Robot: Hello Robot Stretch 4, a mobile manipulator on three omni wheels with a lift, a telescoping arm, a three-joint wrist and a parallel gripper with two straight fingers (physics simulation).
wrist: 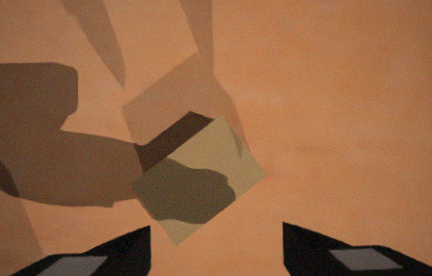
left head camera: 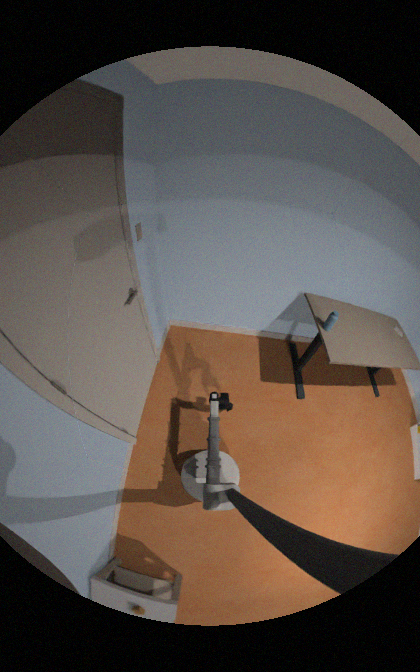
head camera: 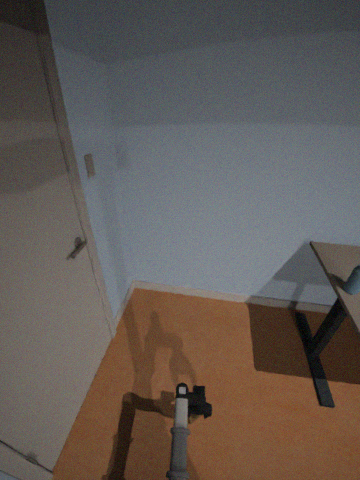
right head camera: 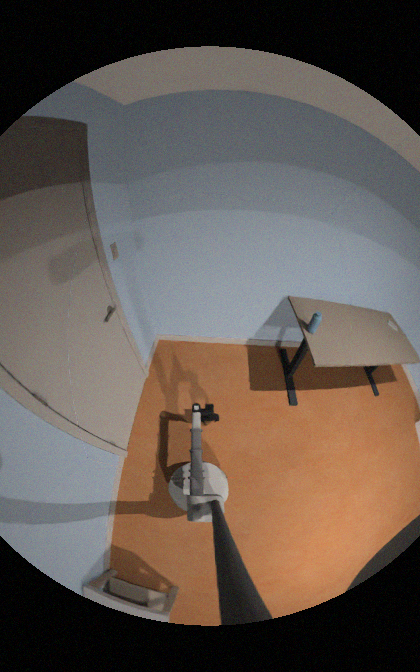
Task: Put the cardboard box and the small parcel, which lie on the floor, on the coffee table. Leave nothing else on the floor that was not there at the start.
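Frame: origin at the robot's base, x left, y back, z up, level; centimetres.
Seen in the pictures: gripper, fingertip midpoint: [wrist: 217, 244] [head camera: 196, 415] [right head camera: 209, 420].
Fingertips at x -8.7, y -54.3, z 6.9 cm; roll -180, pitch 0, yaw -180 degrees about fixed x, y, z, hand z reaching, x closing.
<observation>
Pixels of each thing's top centre, then the offset from my fingertips to it. Level surfaces: height alone.
- small tan box-shaped thing, top centre: [wrist: 198, 179] dy -3.4, dx +1.3, dz -4.6 cm
- table, surface height: dz +62.4 cm
- blue can, top centre: [right head camera: 318, 312] dy -39.4, dx -75.9, dz +78.9 cm
A small tan box-shaped thing [wrist: 207, 187], by its size the small parcel, lies on the floor in the wrist view, turned at an angle and partly shaded. A tan sliver of it [head camera: 193, 419] shows under the gripper in the head view. My gripper [wrist: 217, 244] [head camera: 196, 401] [left head camera: 223, 401] [right head camera: 208, 413] is open and empty, pointing down above the floor. In the wrist view the parcel lies ahead of the fingertips, slightly left of the middle between them. I cannot make out a larger cardboard box or a clearly recognisable coffee table.
A table [head camera: 340, 267] [left head camera: 360, 337] [right head camera: 350, 340] with black legs stands at the right by the back wall, bearing a blue can [head camera: 353, 281] [left head camera: 330, 321] [right head camera: 314, 323]. A door [head camera: 35, 280] is at the left. An open-topped white unit [left head camera: 135, 605] stands behind my base [left head camera: 227, 472].
</observation>
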